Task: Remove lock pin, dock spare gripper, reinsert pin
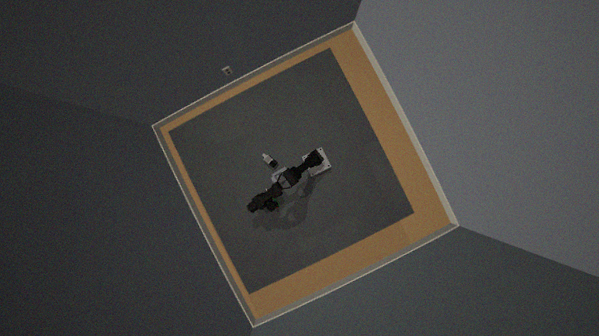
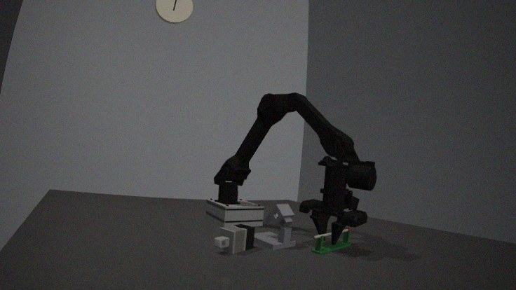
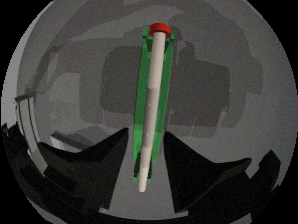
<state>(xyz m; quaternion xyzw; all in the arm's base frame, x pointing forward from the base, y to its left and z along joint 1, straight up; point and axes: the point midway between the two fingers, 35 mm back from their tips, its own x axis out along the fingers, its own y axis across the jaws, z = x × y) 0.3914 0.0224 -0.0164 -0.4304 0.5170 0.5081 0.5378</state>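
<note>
The green pin cradle lies 2 cm to the left of my gripper tip. Also, from my gripper tip: spare gripper (14 cm behind, 21 cm to the right, 1 cm above); grey mount socket (12 cm behind, 7 cm to the right, 3 cm above).
</note>
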